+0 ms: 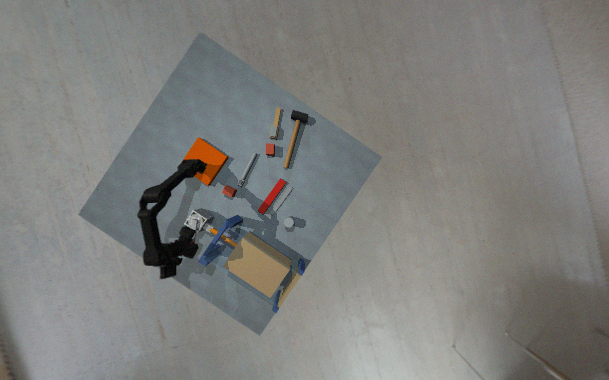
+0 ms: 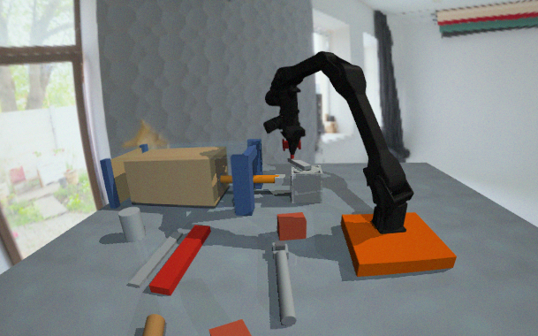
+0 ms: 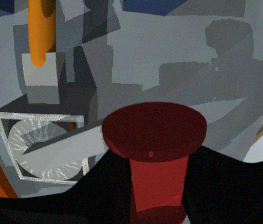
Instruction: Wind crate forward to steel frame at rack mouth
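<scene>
My gripper tip is now 2 cm below the red knob. Round my gripper tip: grey crank handle: 1 cm behind, 4 cm to the left, 1 cm below; grey winch: 5 cm behind, 9 cm to the left, 8 cm below; frame: 12 cm ahead, 8 cm to the left, 1 cm below.
</scene>
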